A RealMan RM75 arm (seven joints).
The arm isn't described. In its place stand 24 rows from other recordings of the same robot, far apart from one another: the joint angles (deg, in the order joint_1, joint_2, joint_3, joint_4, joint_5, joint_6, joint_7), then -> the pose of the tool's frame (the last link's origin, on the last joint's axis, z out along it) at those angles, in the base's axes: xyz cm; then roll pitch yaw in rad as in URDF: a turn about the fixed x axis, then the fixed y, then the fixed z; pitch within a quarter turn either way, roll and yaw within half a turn.
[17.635, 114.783, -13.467, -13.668, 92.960, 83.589, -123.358] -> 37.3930, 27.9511, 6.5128, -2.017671, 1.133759, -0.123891
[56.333, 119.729, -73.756, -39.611, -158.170, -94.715, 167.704] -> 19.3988, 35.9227, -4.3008, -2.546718, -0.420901, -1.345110
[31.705, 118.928, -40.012, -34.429, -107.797, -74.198, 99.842] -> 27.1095, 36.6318, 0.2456, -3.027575, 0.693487, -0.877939
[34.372, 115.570, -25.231, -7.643, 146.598, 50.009, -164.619] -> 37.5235, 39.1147, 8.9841, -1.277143, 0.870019, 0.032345
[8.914, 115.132, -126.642, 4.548, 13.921, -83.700, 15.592] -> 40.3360, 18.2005, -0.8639, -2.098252, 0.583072, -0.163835
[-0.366, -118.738, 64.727, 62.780, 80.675, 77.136, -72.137] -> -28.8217, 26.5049, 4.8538, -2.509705, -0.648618, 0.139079
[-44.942, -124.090, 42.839, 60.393, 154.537, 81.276, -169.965] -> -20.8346, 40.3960, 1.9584, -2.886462, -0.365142, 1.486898
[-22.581, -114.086, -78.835, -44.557, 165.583, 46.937, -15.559] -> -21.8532, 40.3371, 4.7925, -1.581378, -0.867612, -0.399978
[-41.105, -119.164, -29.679, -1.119, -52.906, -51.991, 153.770] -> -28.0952, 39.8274, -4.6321, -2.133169, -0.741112, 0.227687
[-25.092, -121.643, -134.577, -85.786, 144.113, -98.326, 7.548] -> -24.9380, 32.3203, 9.5506, -2.904412, -0.421196, 1.565534
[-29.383, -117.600, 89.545, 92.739, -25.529, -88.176, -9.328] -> -15.7160, 34.2155, 1.3130, -2.510086, -0.151762, 1.131519
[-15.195, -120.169, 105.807, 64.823, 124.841, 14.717, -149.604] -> -22.3411, 35.8498, -6.9654, -2.441579, -0.584577, 0.655125
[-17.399, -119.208, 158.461, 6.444, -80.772, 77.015, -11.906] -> -36.9958, 27.0005, 0.3437, -1.477044, -0.857154, -0.100747
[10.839, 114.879, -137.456, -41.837, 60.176, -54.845, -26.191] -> 29.8987, 29.8404, -3.9673, -1.680051, 0.592289, -0.004873
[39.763, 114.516, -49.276, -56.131, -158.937, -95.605, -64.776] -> 27.4747, 35.9239, 5.9702, 2.791157, 0.292268, 2.404006
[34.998, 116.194, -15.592, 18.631, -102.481, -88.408, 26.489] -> 21.9629, 28.6922, -7.6090, -2.600707, 1.083832, -0.092377
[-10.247, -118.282, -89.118, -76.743, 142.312, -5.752, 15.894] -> -23.4447, 38.8976, 6.3158, -1.888633, -0.827349, 0.299424
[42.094, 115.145, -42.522, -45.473, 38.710, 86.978, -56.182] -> 24.7729, 38.2736, 2.8873, -2.950847, 0.131835, -0.901756
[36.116, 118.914, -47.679, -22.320, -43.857, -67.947, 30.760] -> 23.1795, 41.9473, 6.8010, -1.588206, 0.775102, 0.518014
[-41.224, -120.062, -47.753, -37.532, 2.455, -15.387, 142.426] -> -15.1916, 37.0591, -15.6989, -2.578482, -0.415935, 0.253813
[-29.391, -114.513, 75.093, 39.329, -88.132, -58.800, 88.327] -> -25.3352, 37.5654, -2.4857, -2.800607, -0.438002, 0.497104
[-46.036, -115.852, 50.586, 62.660, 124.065, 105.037, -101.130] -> -13.0317, 37.1338, 5.1210, -3.118109, -0.156880, 0.109623
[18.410, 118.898, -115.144, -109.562, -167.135, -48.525, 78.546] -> 4.8050, 31.3365, -2.0874, -2.835492, -0.775647, 1.251979
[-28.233, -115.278, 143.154, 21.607, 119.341, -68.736, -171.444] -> -26.8777, 35.7907, -1.3260, -1.614577, -0.623591, -0.296093
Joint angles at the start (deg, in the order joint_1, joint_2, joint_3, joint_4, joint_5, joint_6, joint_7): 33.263, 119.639, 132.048, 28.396, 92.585, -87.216, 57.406
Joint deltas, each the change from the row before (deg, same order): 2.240, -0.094, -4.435, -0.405, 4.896, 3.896, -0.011; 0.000, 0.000, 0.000, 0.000, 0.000, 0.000, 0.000; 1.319, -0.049, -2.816, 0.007, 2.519, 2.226, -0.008; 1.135, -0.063, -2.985, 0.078, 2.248, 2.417, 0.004; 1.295, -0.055, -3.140, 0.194, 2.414, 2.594, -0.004; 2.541, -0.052, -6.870, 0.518, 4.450, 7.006, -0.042; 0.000, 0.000, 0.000, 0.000, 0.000, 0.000, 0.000; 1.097, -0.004, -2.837, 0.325, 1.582, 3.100, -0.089; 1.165, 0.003, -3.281, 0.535, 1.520, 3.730, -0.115; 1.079, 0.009, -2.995, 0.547, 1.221, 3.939, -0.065
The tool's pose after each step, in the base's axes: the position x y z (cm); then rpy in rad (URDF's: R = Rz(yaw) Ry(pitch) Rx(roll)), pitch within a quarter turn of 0, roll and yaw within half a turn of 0. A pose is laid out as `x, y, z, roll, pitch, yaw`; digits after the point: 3 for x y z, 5 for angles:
19.515, 36.508, -1.265, -2.65229, 0.80819, 0.06814
19.515, 36.508, -1.265, -2.65229, 0.80819, 0.06814
18.496, 37.260, -1.596, -2.64530, 0.80148, 0.08161
17.619, 37.904, -2.019, -2.64292, 0.78778, 0.08851
16.588, 38.591, -2.448, -2.63817, 0.77354, 0.09929
14.752, 40.003, -3.633, -2.62405, 0.72040, 0.10633
14.752, 40.003, -3.633, -2.62405, 0.72040, 0.10633
13.975, 40.551, -4.164, -2.61621, 0.69261, 0.11206
13.143, 41.123, -4.799, -2.60587, 0.65485, 0.11999
12.444, 41.695, -5.390, -2.59107, 0.61431, 0.12551

